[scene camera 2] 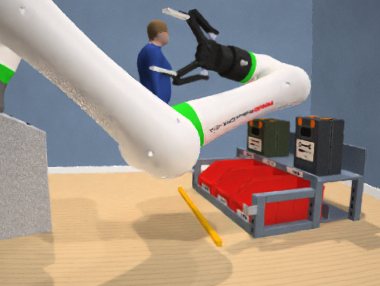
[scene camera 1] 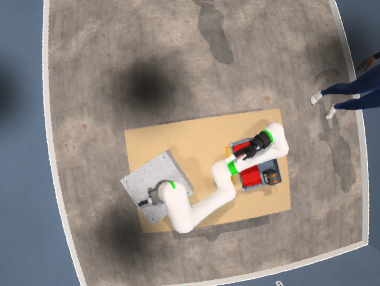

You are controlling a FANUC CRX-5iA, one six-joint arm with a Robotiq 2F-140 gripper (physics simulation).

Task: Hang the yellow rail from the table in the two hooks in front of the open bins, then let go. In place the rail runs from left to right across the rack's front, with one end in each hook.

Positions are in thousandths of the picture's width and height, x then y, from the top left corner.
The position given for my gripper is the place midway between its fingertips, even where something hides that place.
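Observation:
My gripper (scene camera 2: 417, 135) is visible, as is a dark grey toolbox (scene camera 2: 838, 523).

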